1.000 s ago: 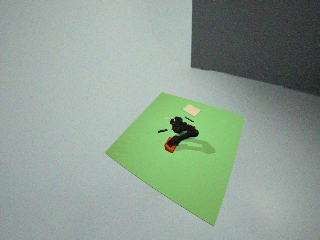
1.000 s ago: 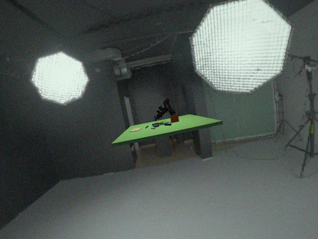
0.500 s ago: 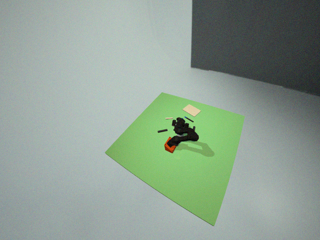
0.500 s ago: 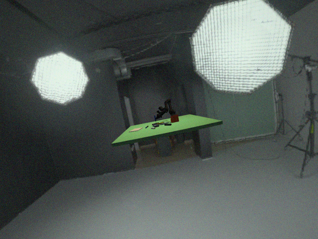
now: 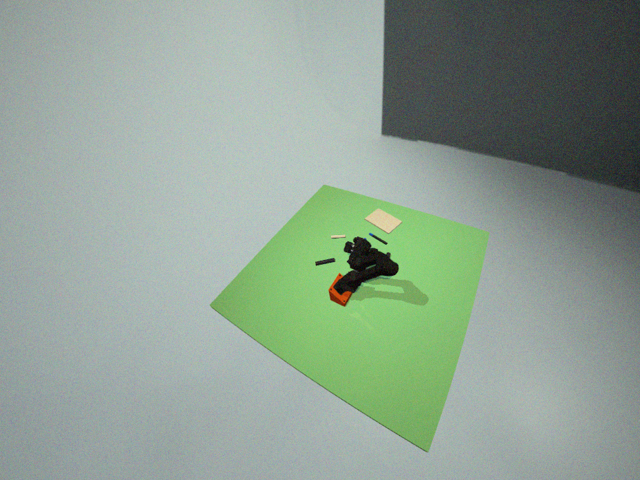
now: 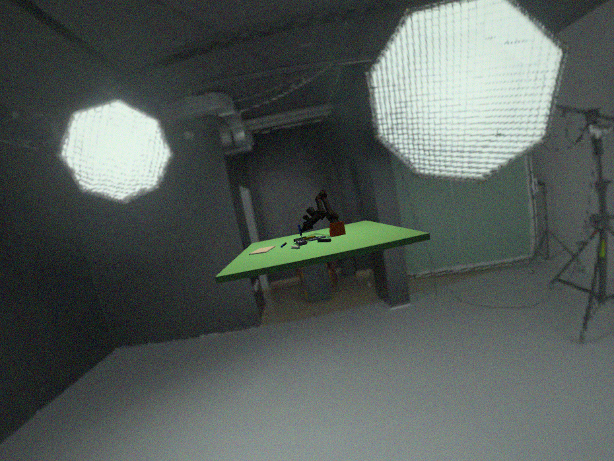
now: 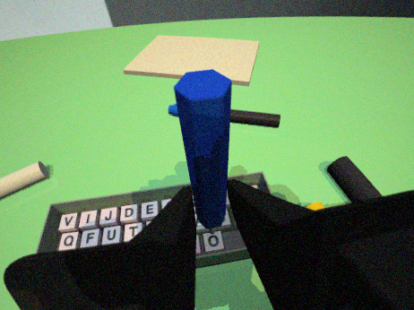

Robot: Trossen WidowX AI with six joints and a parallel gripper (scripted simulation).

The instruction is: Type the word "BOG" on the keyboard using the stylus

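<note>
My gripper tip is 7 cm above the O key. The rest, counted from my gripper tip: G key: 7 cm below, 3 cm ahead, 2 cm to the left; yellow pen: 11 cm to the right, 8 cm below, 4 cm behind; blue stylus: 2 cm below.
</note>
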